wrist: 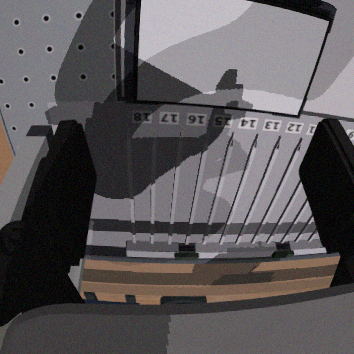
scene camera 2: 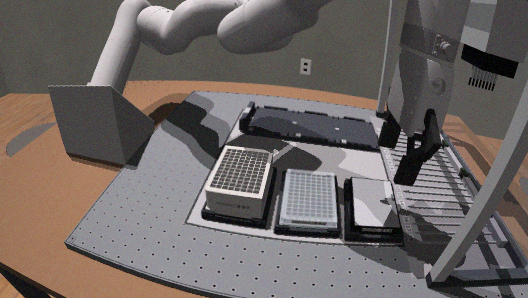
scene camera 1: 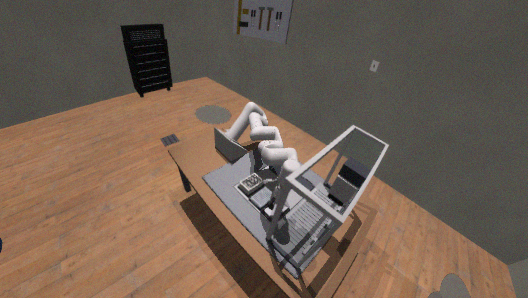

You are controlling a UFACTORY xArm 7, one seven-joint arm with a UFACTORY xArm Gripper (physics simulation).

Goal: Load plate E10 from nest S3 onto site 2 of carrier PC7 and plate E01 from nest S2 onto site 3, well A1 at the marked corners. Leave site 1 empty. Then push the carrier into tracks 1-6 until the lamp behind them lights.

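Where they show: gripper, fingertip midpoint: [wrist: 202, 144] [scene camera 2: 393, 163] [scene camera 1: 275, 202]; arm's base, link origin: [scene camera 2: 101, 103] [scene camera 1: 230, 138].
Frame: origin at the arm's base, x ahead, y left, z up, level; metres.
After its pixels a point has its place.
Note:
The dark carrier [scene camera 2: 315, 126] {x 0.494, y 0.138, z -0.081 m} lies flat at the back of the white mat, its sites bare. In front of it, three black nests hold plates: a tall white deep-well plate [scene camera 2: 240, 172] {x 0.379, y -0.125, z -0.042 m} [scene camera 1: 251, 182] {x 0.380, y -0.122, z -0.047 m} at left, a clear low plate [scene camera 2: 309, 197] {x 0.488, y -0.134, z -0.066 m} [scene camera 1: 260, 197] {x 0.487, y -0.144, z -0.066 m} in the middle, and a flat, smooth-topped pale plate [scene camera 2: 369, 200] {x 0.590, y -0.130, z -0.066 m} [wrist: 225, 55] {x 0.601, y -0.135, z -0.066 m} at right. Their labels are not legible. My gripper [scene camera 2: 399, 154] {x 0.601, y -0.158, z 0.027 m} [wrist: 202, 144] {x 0.601, y -0.158, z 0.027 m} is open and empty, above the slatted track deck [scene camera 2: 430, 195] {x 0.746, y -0.070, z -0.091 m} [wrist: 215, 175] {x 0.735, y -0.115, z -0.092 m}, beside the right plate. Track numbers 18 to 11 show in the wrist view.
A grey gantry frame [scene camera 1: 315, 198] {x 0.790, y -0.279, z 0.388 m} [scene camera 2: 480, 205] {x 0.681, y -0.283, z 0.063 m} stands around the track deck. A pipetting head [scene camera 2: 490, 62] {x 0.802, y -0.038, z 0.188 m} with thin tips hangs right of the arm. Small dark green blocks [wrist: 186, 252] {x 0.861, y -0.131, z -0.076 m} sit at the deck's far edge. A grey wedge-shaped base [scene camera 2: 85, 122] {x 0.008, y -0.078, z -0.010 m} carries the arm at left.

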